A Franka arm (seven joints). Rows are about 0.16 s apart.
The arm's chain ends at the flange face. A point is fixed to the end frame.
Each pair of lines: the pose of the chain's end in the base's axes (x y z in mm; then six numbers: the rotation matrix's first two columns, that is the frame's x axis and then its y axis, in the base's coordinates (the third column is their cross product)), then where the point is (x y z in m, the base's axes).
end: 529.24 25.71 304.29 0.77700 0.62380 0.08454 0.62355 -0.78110 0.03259
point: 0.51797 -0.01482 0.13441
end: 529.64 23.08 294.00 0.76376 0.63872 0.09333 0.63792 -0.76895 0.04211
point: 0.52134 -0.01795 0.12407
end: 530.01 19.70 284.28 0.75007 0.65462 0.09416 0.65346 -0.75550 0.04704
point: 0.52322 -0.02203 0.11445
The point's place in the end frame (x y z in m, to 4 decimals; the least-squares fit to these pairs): -0.0484 0.0191 0.1671
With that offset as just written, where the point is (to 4 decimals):
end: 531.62 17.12 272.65 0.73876 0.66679 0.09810 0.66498 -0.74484 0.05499
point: 0.5269 -0.0253 0.1029
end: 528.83 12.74 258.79 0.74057 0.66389 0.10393 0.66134 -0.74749 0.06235
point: 0.5255 -0.0299 0.0891
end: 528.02 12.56 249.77 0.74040 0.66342 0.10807 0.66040 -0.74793 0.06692
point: 0.5257 -0.0302 0.0801
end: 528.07 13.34 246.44 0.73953 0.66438 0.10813 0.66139 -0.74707 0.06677
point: 0.5258 -0.0294 0.0767
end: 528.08 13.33 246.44 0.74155 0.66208 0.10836 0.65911 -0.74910 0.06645
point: 0.5257 -0.0293 0.0767
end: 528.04 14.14 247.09 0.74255 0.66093 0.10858 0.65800 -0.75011 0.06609
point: 0.5256 -0.0284 0.0774
